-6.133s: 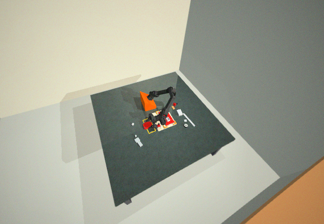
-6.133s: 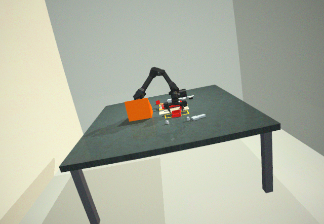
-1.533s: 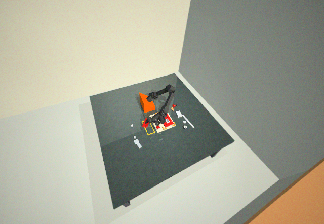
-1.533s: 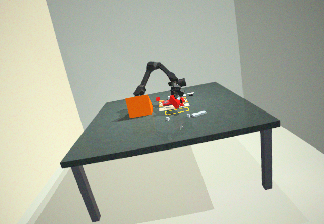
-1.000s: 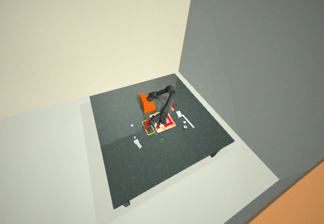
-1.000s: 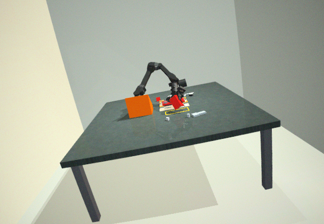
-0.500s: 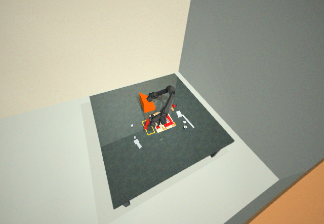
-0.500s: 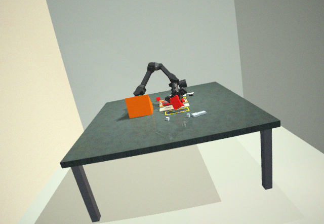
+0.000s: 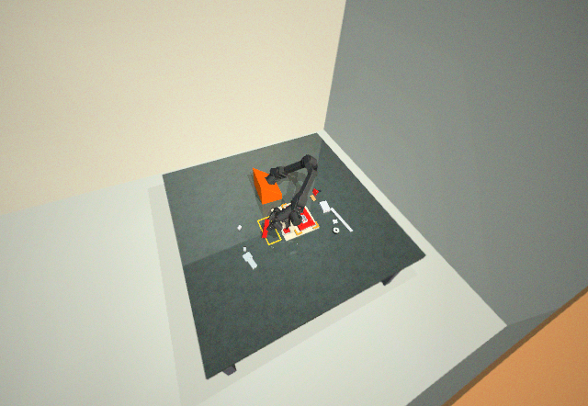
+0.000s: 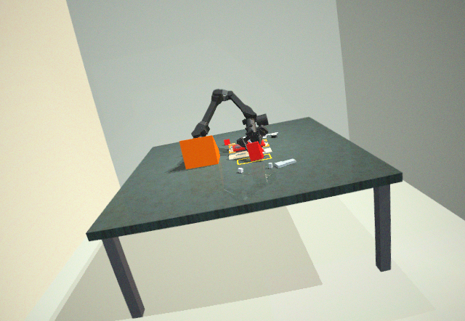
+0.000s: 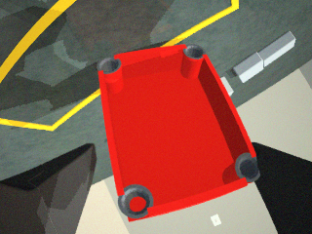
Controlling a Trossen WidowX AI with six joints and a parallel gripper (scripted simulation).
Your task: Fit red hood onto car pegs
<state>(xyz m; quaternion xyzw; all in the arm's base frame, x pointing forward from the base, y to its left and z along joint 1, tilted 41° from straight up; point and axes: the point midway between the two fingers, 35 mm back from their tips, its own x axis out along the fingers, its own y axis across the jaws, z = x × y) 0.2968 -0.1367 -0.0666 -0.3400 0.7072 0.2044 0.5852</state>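
My gripper tip is now 10 mm to the left of the red hood. The rest, counted from my gripper tip: white ribbed engine block: 50 mm ahead, 240 mm to the left, 50 mm below; then wheel: 210 mm ahead, 380 mm to the left, 60 mm below; then cream jig: 10 mm ahead, 210 mm to the left, 60 mm below.
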